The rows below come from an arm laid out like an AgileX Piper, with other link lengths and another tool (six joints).
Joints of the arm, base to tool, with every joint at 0 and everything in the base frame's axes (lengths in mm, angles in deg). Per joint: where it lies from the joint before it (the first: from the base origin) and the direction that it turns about. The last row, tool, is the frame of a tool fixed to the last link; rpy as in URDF.
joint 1: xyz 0 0 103.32 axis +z
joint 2: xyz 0 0 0 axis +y
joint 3: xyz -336.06 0 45.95 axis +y
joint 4: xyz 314.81 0 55.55 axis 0.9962 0 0.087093
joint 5: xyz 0 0 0 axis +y
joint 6: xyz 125.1 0 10.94 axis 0.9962 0 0.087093
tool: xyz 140.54 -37 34.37 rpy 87.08 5.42 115.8
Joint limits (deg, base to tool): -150..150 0..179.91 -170..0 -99.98..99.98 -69.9..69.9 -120..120
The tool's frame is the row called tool.
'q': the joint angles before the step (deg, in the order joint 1, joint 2, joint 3, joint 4, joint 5, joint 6). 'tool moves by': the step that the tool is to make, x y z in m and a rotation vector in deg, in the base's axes. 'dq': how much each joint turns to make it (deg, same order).
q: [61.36, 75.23, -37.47, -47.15, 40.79, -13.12]
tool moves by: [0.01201, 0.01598, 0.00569, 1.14, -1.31, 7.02]
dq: [-4.70, 0.00, 0.00, 0.33, -8.14, -8.88]
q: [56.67, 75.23, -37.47, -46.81, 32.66, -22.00]
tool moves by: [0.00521, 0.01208, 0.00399, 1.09, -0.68, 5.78]
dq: [-3.79, 0.00, 0.00, 3.44, -6.65, -9.80]
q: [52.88, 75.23, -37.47, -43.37, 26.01, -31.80]
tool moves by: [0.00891, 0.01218, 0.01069, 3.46, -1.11, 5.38]
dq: [-5.27, 0.00, 0.00, 9.15, -8.77, -14.77]
